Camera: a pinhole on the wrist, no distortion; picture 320 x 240 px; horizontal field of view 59.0 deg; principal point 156.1 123.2 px. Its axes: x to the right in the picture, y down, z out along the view. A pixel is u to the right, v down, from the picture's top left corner.
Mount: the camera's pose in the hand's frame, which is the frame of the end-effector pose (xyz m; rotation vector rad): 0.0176 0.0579 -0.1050 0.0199 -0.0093 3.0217
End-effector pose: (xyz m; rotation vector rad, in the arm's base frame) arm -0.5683 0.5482 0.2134 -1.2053 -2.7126 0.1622
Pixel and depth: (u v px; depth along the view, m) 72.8 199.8 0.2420
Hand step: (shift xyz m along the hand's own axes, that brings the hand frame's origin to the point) 0.0836 -0.0174 0.1357
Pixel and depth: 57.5 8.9 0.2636
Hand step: 0.1249 0.1509 0.1579
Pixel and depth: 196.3 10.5 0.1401
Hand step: 0.0063 0.1147 0.0357
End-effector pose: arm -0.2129 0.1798 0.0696 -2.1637 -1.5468 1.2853
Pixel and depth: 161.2 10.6 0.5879
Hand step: 0.0426 0.2875 0.4842
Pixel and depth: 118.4 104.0 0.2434
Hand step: 0.0549 0.0687 0.1380
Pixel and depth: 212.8 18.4 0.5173
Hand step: -0.0558 0.2570 0.4147
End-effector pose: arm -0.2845 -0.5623 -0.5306 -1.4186 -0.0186 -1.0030
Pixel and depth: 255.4 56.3 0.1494
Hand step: -0.0283 0.0982 0.0453
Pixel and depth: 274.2 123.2 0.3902
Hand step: -0.1392 0.0747 0.2874
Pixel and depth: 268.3 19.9 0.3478
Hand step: -0.0998 0.1981 0.2453
